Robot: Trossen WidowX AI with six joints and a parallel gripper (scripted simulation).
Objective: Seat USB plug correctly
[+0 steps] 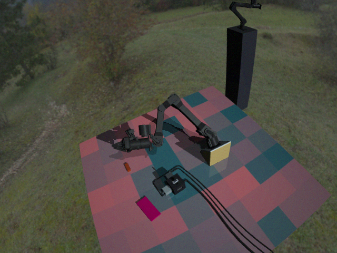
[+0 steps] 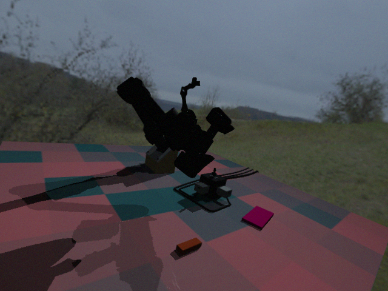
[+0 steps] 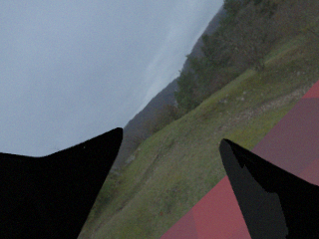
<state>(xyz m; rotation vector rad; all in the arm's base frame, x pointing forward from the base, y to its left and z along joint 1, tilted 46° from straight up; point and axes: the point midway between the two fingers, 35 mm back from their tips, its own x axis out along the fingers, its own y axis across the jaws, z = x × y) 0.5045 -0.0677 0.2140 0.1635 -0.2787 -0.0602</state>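
The black USB plug lies 22 cm behind my gripper tip, 26 cm to the left of it and 18 cm below it. Round my gripper tip: orange block: 1 cm behind, 2 cm to the right, 26 cm below; flat magenta slab: 2 cm behind, 30 cm to the left, 26 cm below; white-framed socket: 22 cm behind, 26 cm to the left, 20 cm below.
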